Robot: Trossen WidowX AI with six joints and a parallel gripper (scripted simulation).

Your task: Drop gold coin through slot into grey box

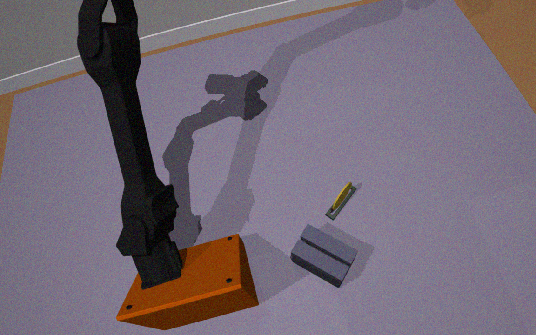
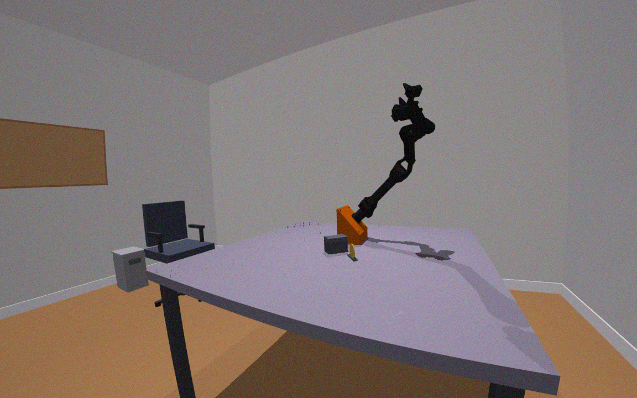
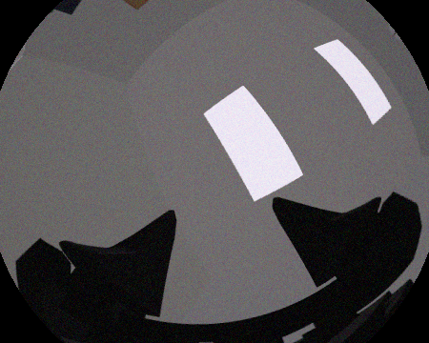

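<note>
Now: the gold coin 13 cm ahead of my gripper tip, 23 cm to the right of it and 71 cm below it.
</note>
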